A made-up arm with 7 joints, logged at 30 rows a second.
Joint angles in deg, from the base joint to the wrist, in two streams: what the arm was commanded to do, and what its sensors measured. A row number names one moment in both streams.
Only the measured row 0 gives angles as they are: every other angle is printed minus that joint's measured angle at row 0.
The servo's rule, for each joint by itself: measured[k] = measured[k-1] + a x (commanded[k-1-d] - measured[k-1]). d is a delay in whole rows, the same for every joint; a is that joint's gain. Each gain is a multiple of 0.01, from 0.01 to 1. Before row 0 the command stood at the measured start. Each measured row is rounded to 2 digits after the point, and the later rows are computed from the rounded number. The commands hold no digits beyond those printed.
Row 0, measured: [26.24, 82.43, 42.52, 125.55, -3.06, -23.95, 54.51]
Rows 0 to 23, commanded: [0.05, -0.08, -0.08, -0.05, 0.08, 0.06, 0.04]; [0.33, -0.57, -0.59, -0.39, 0.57, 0.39, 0.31]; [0.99, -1.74, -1.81, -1.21, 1.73, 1.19, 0.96]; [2.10, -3.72, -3.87, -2.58, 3.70, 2.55, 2.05]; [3.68, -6.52, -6.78, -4.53, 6.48, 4.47, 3.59]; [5.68, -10.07, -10.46, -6.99, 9.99, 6.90, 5.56]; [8.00, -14.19, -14.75, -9.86, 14.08, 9.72, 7.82]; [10.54, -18.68, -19.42, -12.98, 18.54, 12.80, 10.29]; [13.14, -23.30, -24.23, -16.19, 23.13, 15.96, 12.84]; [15.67, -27.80, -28.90, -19.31, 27.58, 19.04, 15.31]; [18.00, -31.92, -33.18, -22.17, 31.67, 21.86, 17.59]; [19.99, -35.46, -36.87, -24.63, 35.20, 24.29, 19.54]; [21.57, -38.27, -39.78, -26.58, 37.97, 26.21, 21.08]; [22.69, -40.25, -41.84, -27.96, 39.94, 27.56, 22.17]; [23.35, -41.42, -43.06, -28.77, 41.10, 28.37, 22.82]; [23.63, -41.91, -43.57, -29.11, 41.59, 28.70, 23.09]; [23.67, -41.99, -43.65, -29.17, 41.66, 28.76, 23.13]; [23.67, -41.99, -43.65, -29.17, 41.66, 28.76, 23.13]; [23.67, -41.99, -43.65, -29.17, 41.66, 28.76, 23.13]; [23.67, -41.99, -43.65, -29.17, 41.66, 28.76, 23.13]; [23.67, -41.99, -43.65, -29.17, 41.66, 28.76, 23.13]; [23.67, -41.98, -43.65, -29.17, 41.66, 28.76, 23.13]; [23.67, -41.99, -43.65, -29.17, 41.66, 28.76, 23.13]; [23.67, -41.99, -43.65, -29.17, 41.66, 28.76, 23.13]
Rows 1 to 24, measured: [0.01, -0.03, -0.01, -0.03, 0.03, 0.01, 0.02]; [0.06, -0.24, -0.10, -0.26, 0.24, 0.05, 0.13]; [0.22, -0.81, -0.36, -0.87, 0.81, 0.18, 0.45]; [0.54, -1.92, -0.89, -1.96, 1.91, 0.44, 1.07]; [1.07, -3.67, -1.77, -3.60, 3.65, 0.88, 2.05]; [1.85, -6.10, -3.07, -5.77, 6.06, 1.54, 3.42]; [2.90, -9.17, -4.82, -8.39, 9.11, 2.44, 5.14]; [4.20, -12.78, -7.01, -11.33, 12.69, 3.58, 7.15]; [5.72, -16.78, -9.59, -14.44, 16.66, 4.94, 9.37]; [7.41, -20.97, -12.49, -17.56, 20.81, 6.49, 11.69]; [9.21, -25.13, -15.59, -20.51, 24.94, 8.18, 13.99]; [11.04, -29.06, -18.78, -23.15, 28.84, 9.95, 16.15]; [12.83, -32.56, -21.93, -25.35, 32.31, 11.74, 18.07]; [14.51, -35.48, -24.92, -27.02, 35.21, 13.48, 19.67]; [16.01, -37.74, -27.64, -28.14, 37.45, 15.12, 20.90]; [17.31, -39.32, -30.03, -28.76, 39.02, 16.61, 21.75]; [18.39, -40.33, -32.07, -29.02, 40.02, 17.95, 22.29]; [19.29, -40.96, -33.81, -29.12, 40.64, 19.14, 22.62]; [20.03, -41.35, -35.29, -29.15, 41.03, 20.20, 22.82]; [20.65, -41.59, -36.54, -29.16, 41.27, 21.14, 22.94]; [21.16, -41.74, -37.61, -29.17, 41.42, 21.98, 23.01]; [21.59, -41.83, -38.52, -29.17, 41.51, 22.73, 23.06]; [21.94, -41.89, -39.29, -29.17, 41.57, 23.39, 23.09]; [22.23, -41.93, -39.94, -29.17, 41.60, 23.98, 23.11]
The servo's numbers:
d 0
a 0.17 0.38 0.15 0.64 0.38 0.11 0.39

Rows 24 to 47, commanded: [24.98, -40.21, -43.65, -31.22, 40.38, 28.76, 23.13]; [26.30, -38.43, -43.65, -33.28, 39.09, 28.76, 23.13]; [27.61, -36.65, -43.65, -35.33, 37.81, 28.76, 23.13]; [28.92, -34.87, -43.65, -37.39, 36.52, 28.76, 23.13]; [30.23, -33.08, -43.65, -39.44, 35.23, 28.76, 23.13]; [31.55, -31.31, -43.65, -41.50, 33.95, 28.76, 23.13]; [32.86, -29.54, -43.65, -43.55, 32.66, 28.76, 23.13]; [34.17, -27.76, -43.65, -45.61, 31.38, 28.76, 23.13]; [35.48, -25.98, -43.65, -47.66, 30.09, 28.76, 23.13]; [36.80, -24.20, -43.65, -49.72, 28.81, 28.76, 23.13]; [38.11, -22.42, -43.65, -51.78, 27.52, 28.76, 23.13]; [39.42, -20.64, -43.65, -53.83, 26.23, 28.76, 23.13]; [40.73, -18.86, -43.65, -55.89, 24.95, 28.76, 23.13]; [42.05, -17.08, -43.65, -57.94, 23.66, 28.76, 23.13]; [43.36, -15.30, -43.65, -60.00, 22.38, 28.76, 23.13]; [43.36, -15.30, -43.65, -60.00, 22.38, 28.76, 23.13]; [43.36, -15.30, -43.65, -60.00, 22.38, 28.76, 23.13]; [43.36, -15.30, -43.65, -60.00, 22.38, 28.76, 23.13]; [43.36, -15.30, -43.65, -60.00, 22.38, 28.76, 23.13]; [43.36, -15.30, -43.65, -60.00, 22.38, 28.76, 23.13]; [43.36, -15.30, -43.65, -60.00, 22.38, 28.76, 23.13]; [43.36, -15.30, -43.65, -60.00, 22.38, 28.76, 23.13]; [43.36, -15.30, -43.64, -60.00, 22.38, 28.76, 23.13]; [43.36, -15.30, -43.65, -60.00, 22.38, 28.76, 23.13]
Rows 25 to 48, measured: [22.70, -41.28, -40.50, -30.48, 41.14, 24.51, 23.12]; [23.31, -40.20, -40.97, -32.27, 40.36, 24.98, 23.12]; [24.04, -38.85, -41.37, -34.23, 39.39, 25.40, 23.12]; [24.87, -37.34, -41.71, -36.25, 38.30, 25.77, 23.12]; [25.78, -35.72, -42.00, -38.29, 37.13, 26.10, 23.12]; [26.76, -34.04, -42.25, -40.34, 35.92, 26.39, 23.12]; [27.80, -32.33, -42.46, -42.39, 34.68, 26.65, 23.12]; [28.88, -30.59, -42.64, -44.45, 33.43, 26.88, 23.12]; [30.00, -28.84, -42.79, -46.50, 32.16, 27.09, 23.12]; [31.16, -27.08, -42.92, -48.56, 30.89, 27.27, 23.12]; [32.34, -25.31, -43.03, -50.62, 29.61, 27.43, 23.12]; [33.54, -23.54, -43.12, -52.67, 28.33, 27.58, 23.12]; [34.76, -21.76, -43.20, -54.73, 27.05, 27.71, 23.12]; [36.00, -19.98, -43.27, -56.78, 25.76, 27.83, 23.12]; [37.25, -18.20, -43.33, -58.84, 24.48, 27.93, 23.12]; [38.29, -17.10, -43.38, -59.58, 23.68, 28.02, 23.12]; [39.15, -16.42, -43.42, -59.85, 23.19, 28.10, 23.12]; [39.87, -15.99, -43.45, -59.95, 22.88, 28.17, 23.12]; [40.46, -15.73, -43.48, -59.98, 22.69, 28.23, 23.12]; [40.95, -15.57, -43.51, -59.99, 22.57, 28.29, 23.12]; [41.36, -15.47, -43.53, -60.00, 22.50, 28.34, 23.12]; [41.70, -15.41, -43.55, -60.00, 22.45, 28.39, 23.12]; [41.98, -15.37, -43.56, -60.00, 22.42, 28.43, 23.12]; [42.21, -15.34, -43.57, -60.00, 22.40, 28.47, 23.12]
